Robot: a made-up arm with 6 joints.
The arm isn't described. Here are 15 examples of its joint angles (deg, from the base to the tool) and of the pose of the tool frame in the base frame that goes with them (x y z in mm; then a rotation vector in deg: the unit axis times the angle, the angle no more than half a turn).
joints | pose
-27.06 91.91 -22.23 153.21 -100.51 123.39 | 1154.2 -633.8 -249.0 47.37 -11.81 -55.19
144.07 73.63 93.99 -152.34 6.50 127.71 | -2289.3 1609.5 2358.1 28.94 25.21 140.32
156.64 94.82 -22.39 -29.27 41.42 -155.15 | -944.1 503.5 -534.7 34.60 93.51 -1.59
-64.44 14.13 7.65 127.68 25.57 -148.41 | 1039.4 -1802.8 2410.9 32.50 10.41 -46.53
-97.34 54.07 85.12 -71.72 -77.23 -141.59 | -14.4 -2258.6 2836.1 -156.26 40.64 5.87
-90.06 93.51 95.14 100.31 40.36 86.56 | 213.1 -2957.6 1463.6 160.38 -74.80 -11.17
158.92 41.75 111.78 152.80 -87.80 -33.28 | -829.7 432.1 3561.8 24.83 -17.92 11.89
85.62 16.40 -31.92 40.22 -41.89 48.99 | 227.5 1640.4 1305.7 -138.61 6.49 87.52
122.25 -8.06 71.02 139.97 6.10 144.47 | -78.6 -26.8 4090.6 -111.36 -33.36 -132.56
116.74 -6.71 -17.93 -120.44 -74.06 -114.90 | -909.7 1243.1 2546.8 17.45 -144.35 62.03
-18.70 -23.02 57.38 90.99 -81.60 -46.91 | -445.3 -78.6 3736.9 17.44 -40.12 -101.04
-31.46 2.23 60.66 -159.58 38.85 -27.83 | 766.5 -495.1 3867.8 -157.45 60.34 -38.02
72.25 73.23 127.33 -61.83 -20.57 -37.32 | 494.5 2021.7 3023.9 91.81 41.66 103.94
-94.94 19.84 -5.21 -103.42 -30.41 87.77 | 3.7 -2134.9 1942.2 31.86 -1.59 -66.19
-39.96 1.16 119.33 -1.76 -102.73 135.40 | -363.7 333.2 3538.6 -134.12 38.40 -36.12
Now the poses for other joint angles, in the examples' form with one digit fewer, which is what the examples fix.
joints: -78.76 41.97 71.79 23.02 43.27 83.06
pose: 493 -2043 3327 -134.8 12.7 -96.5
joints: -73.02 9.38 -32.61 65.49 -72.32 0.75
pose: 247 -1503 1589 -0.2 135.2 -58.2
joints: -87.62 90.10 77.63 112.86 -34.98 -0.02
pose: -6 -2982 1212 -67.9 113.1 -72.9
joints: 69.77 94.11 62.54 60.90 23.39 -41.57
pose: 887 2827 538 -22.5 6.4 91.7
